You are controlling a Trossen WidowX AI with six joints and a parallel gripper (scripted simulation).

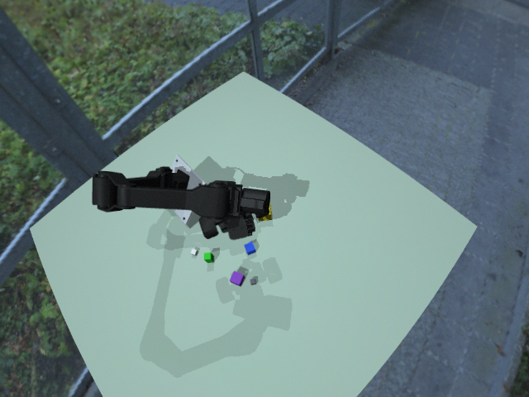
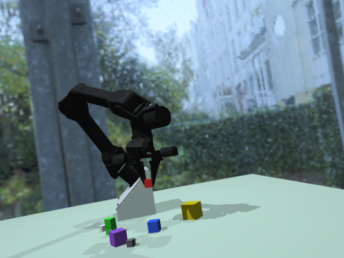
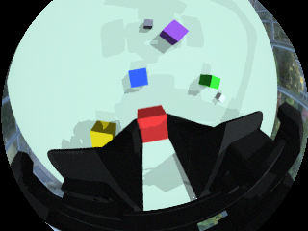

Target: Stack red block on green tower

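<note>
The white cube is 110 mm behind my gripper tip, 140 mm to the right of it and 110 mm below it. Round my gripper tip: red block (right at my gripper tip); then blue cube (30 mm ahead, 10 mm to the right, 110 mm below); then yellow cube (10 mm behind, 120 mm to the left, 100 mm below).
</note>
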